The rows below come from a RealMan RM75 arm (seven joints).
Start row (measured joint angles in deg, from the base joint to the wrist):
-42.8 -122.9 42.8 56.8 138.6 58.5 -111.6
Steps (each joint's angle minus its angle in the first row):
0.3 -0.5 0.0 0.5 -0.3 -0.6 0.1
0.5 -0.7 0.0 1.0 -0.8 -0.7 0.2
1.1 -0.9 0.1 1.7 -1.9 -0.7 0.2
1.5 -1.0 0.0 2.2 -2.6 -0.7 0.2
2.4 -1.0 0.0 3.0 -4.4 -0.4 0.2
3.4 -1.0 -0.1 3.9 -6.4 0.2 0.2
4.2 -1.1 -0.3 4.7 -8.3 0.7 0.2
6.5 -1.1 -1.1 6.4 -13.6 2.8 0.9
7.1 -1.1 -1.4 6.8 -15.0 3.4 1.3
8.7 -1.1 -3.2 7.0 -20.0 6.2 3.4
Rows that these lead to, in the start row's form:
-42.5 -123.4 42.8 57.3 138.3 57.9 -111.5
-42.3 -123.6 42.8 57.8 137.8 57.8 -111.4
-41.7 -123.8 42.9 58.5 136.7 57.8 -111.4
-41.3 -123.9 42.8 59.0 136.0 57.8 -111.4
-40.4 -123.9 42.8 59.8 134.2 58.1 -111.4
-39.4 -123.9 42.7 60.7 132.2 58.7 -111.4
-38.6 -124.0 42.5 61.5 130.3 59.2 -111.4
-36.3 -124.0 41.7 63.2 125.0 61.3 -110.7
-35.7 -124.0 41.4 63.6 123.6 61.9 -110.3
-34.1 -124.0 39.6 63.8 118.6 64.7 -108.2

